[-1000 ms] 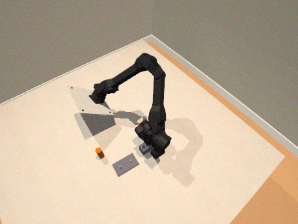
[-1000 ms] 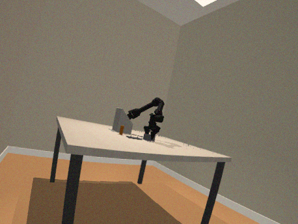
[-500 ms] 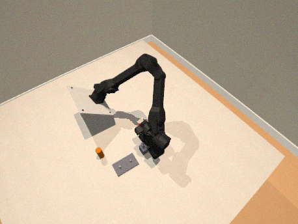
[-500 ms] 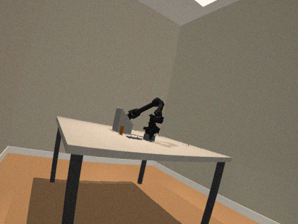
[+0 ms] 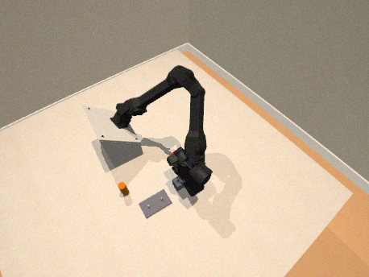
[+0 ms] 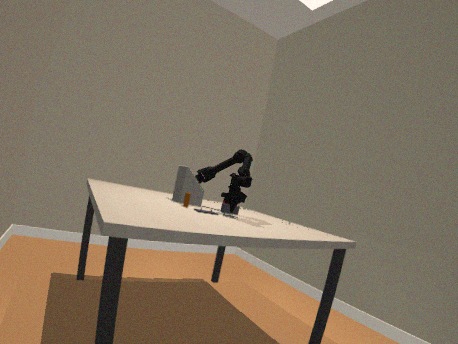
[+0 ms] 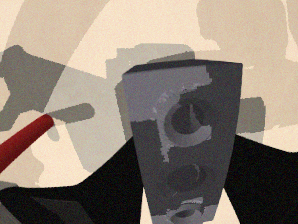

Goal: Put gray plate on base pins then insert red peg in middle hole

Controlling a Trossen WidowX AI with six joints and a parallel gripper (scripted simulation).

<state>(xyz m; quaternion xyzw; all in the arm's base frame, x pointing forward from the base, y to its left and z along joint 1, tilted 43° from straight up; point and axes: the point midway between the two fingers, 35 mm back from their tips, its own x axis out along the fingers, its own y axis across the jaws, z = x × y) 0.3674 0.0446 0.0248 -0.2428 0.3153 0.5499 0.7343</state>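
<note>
My gripper tip is 15 cm to the left of the base, 2 cm past it and 1 cm above it. Round my gripper tip: orange cylinder 21 cm to the right, 14 cm behind, 2 cm above; gray plate 3 cm above; red peg 11 cm behind, 3 cm to the left, 2 cm above.
</note>
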